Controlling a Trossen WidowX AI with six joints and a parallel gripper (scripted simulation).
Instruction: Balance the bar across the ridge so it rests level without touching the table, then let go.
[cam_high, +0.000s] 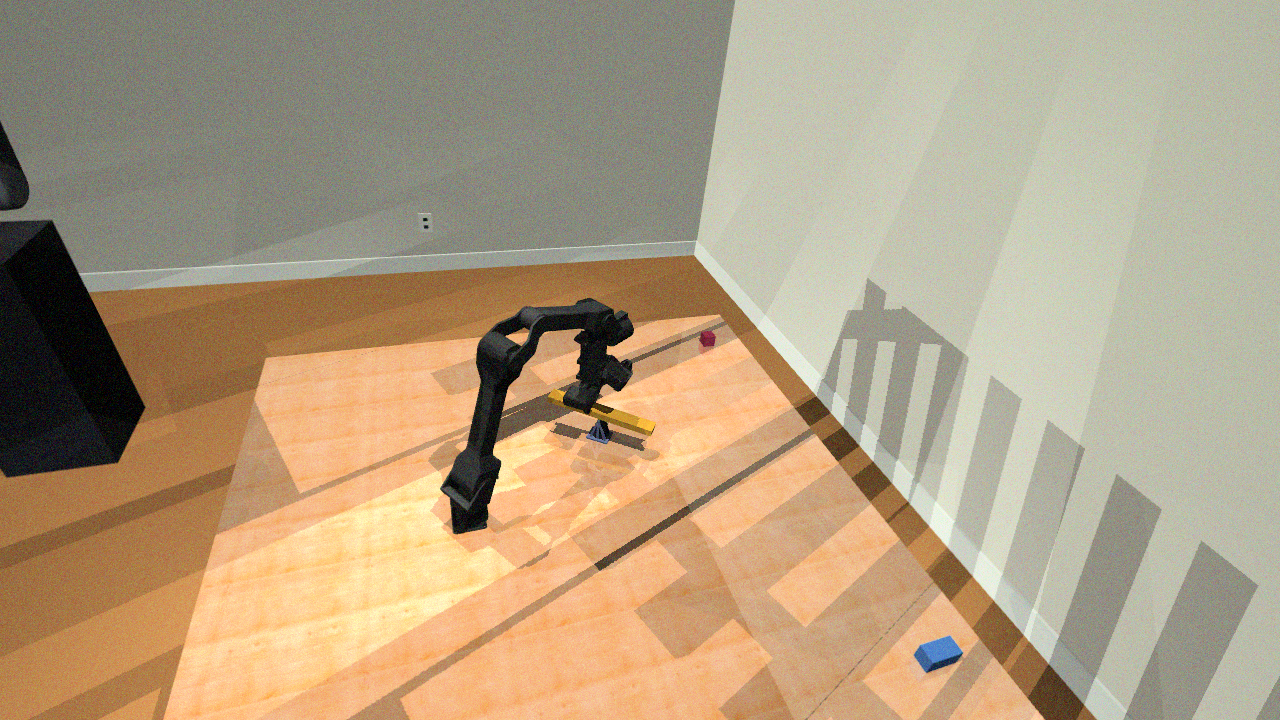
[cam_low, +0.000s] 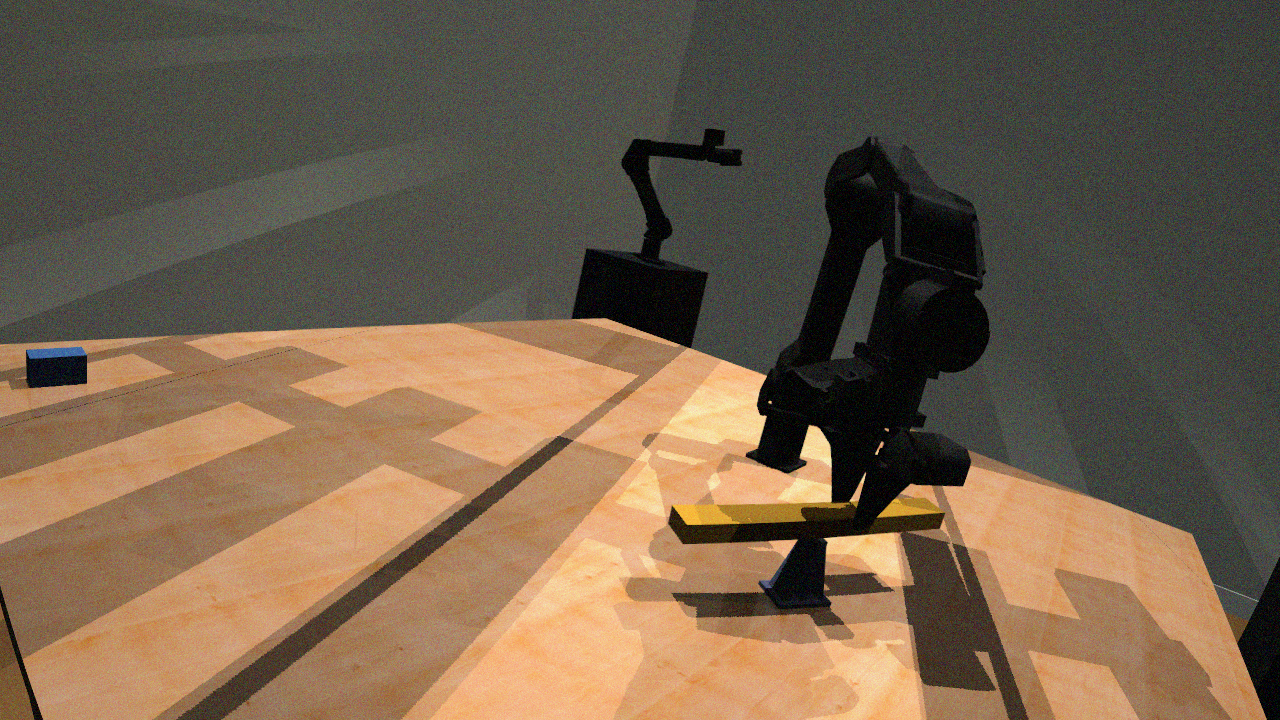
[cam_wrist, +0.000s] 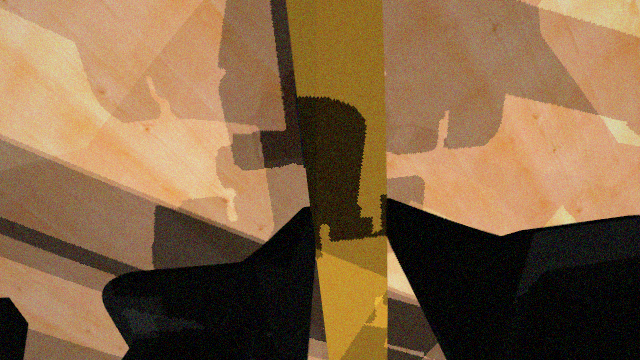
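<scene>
My gripper tip is 2 cm to the left of the yellow bar and 2 cm short of it. The rest, counted from my gripper tip: small magenta cube 44 cm ahead, 31 cm to the left, 6 cm below; blue block 69 cm to the right, 44 cm ahead, 6 cm below.
</scene>
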